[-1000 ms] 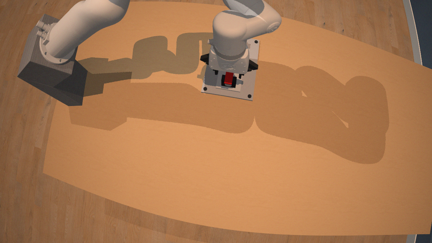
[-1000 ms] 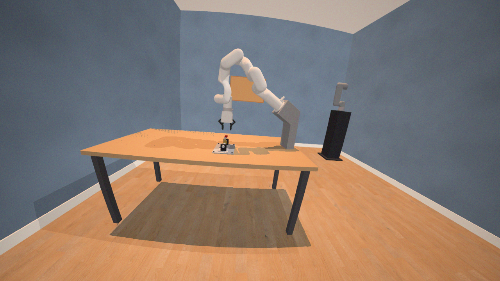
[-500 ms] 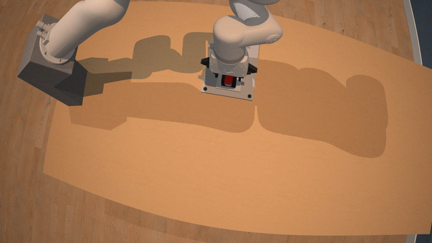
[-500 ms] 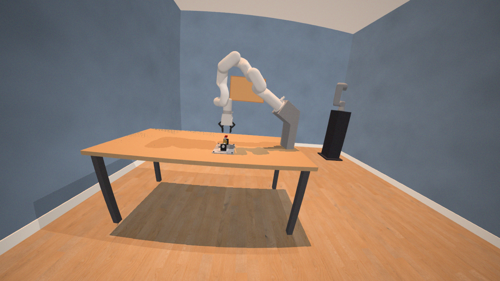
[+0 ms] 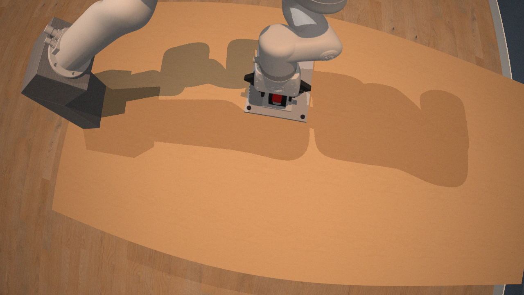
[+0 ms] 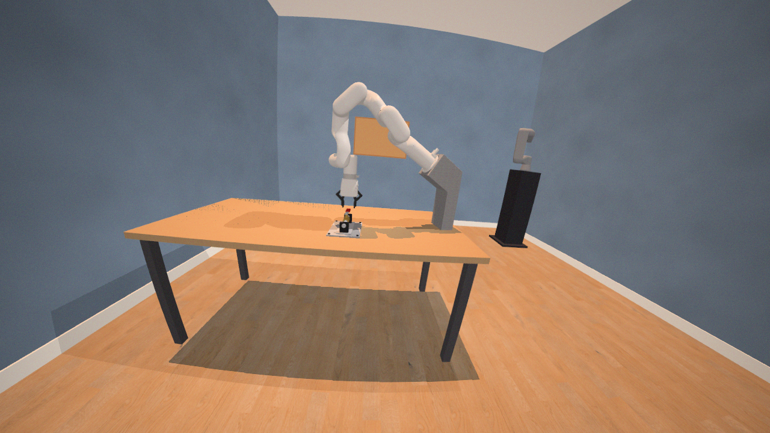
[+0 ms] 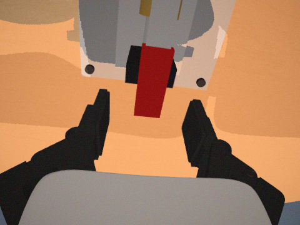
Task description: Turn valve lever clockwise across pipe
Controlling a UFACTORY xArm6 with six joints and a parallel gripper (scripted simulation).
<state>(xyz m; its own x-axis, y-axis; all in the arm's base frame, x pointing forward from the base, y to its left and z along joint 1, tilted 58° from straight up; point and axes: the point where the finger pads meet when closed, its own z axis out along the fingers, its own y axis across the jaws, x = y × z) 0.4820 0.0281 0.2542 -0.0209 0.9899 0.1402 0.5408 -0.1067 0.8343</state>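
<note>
The lever lies 5 cm to the left of my hand and 3 cm below it.
</note>
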